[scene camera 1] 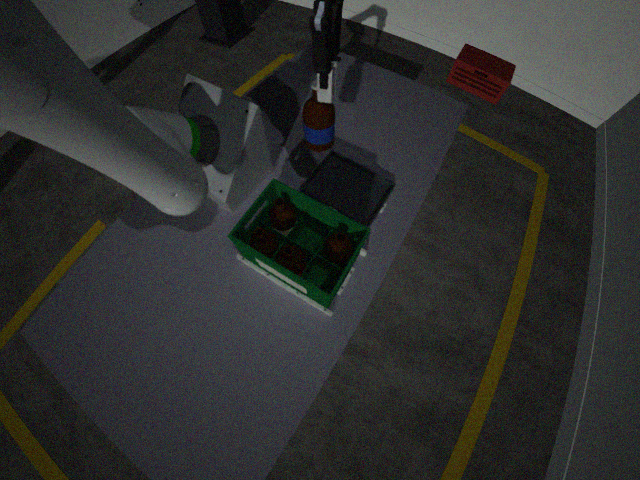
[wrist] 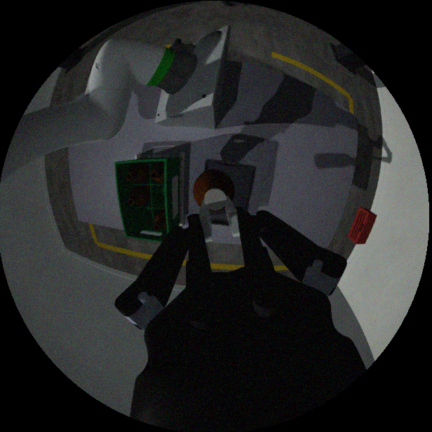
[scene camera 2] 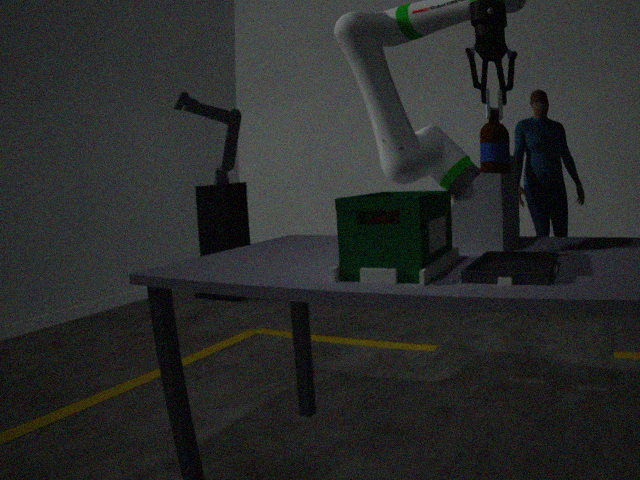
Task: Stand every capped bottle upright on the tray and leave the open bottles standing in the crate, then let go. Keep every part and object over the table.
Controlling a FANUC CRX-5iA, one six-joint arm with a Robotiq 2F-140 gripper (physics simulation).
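Pixels of known places: gripper, fingertip midpoint: (scene camera 1: 326, 97) (scene camera 2: 494, 118); arm's base at its link origin: (scene camera 1: 201, 141) (scene camera 2: 474, 192).
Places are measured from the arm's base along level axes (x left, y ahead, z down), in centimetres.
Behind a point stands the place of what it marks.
Observation:
My gripper (scene camera 1: 325, 87) @[x 11.6, y 34.5, z -18.8 cm] (scene camera 2: 494, 109) @[x 11.6, y 34.5, z -18.8 cm] (wrist: 216, 206) is shut on the neck of a brown bottle (scene camera 1: 318, 121) @[x 7.7, y 34.7, z -15.2 cm] (scene camera 2: 494, 147) @[x 11.1, y 37.0, z -11.9 cm] (wrist: 210, 184) with a blue band. The bottle hangs upright, well above the table. A pale cap shows on its top in the wrist view. The dark tray (scene camera 1: 338, 180) @[x 16.9, y 37.9, z 15.3 cm] (scene camera 2: 509, 268) @[x 14.1, y 40.7, z 15.3 cm] (wrist: 244, 175) lies below it on the table. The green crate (scene camera 1: 323, 211) @[x -3.6, y 42.5, z 0.4 cm] (scene camera 2: 379, 248) @[x -12.5, y 54.3, z 8.8 cm] (wrist: 121, 200) stands beside the tray. Several brown bottles stand in its compartments; their tops are too dark to tell whether they are capped. No bottle shows on the tray.
The grey table (scene camera 1: 170, 310) @[x -44.2, y 15.8, z 15.9 cm] (scene camera 2: 248, 273) @[x -48.0, y 49.9, z 15.8 cm] (wrist: 92, 185) bears the crate and tray. White brackets (scene camera 1: 289, 284) @[x -21.4, y 42.2, z 12.3 cm] (scene camera 2: 377, 275) @[x -12.8, y 55.5, z 14.2 cm] edge the crate. The robot's base stands behind them. A red box (scene camera 1: 481, 73) (wrist: 362, 225) is beyond the table. A person (scene camera 2: 542, 155) stands in the background.

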